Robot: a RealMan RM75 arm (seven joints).
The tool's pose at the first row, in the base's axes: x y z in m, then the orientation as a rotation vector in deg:
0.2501, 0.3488, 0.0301, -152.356, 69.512, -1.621
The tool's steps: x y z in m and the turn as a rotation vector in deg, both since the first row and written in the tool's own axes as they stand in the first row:
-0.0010, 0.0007, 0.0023, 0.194, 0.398, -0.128
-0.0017, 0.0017, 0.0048, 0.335, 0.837, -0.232
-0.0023, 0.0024, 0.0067, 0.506, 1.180, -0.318
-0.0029, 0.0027, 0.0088, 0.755, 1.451, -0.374
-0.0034, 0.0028, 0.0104, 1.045, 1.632, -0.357
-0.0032, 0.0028, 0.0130, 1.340, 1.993, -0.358
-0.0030, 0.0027, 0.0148, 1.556, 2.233, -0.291
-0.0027, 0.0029, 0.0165, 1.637, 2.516, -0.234
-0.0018, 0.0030, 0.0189, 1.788, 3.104, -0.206
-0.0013, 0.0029, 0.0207, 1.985, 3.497, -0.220
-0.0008, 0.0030, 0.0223, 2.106, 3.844, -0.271
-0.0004, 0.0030, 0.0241, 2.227, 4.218, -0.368
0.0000, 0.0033, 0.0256, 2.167, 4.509, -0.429
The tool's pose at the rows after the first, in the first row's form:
0.2492, 0.3495, 0.0278, -152.388, 69.399, -2.288
0.2482, 0.3499, 0.0252, -152.461, 69.347, -2.975
0.2475, 0.3503, 0.0232, -152.466, 69.278, -3.548
0.2471, 0.3509, 0.0212, -152.364, 69.202, -4.066
0.2469, 0.3515, 0.0196, -152.155, 69.181, -4.476
0.2473, 0.3519, 0.0171, -152.002, 69.188, -5.131
0.2477, 0.3521, 0.0153, -151.841, 69.274, -5.566
0.2479, 0.3521, 0.0136, -151.814, 69.405, -5.983
0.2487, 0.3518, 0.0112, -151.824, 69.562, -6.853
0.2493, 0.3518, 0.0094, -151.766, 69.589, -7.495
0.2497, 0.3517, 0.0078, -151.782, 69.580, -8.038
0.2502, 0.3518, 0.0060, -151.831, 69.516, -8.624
0.2504, 0.3516, 0.0044, -151.995, 69.538, -8.992

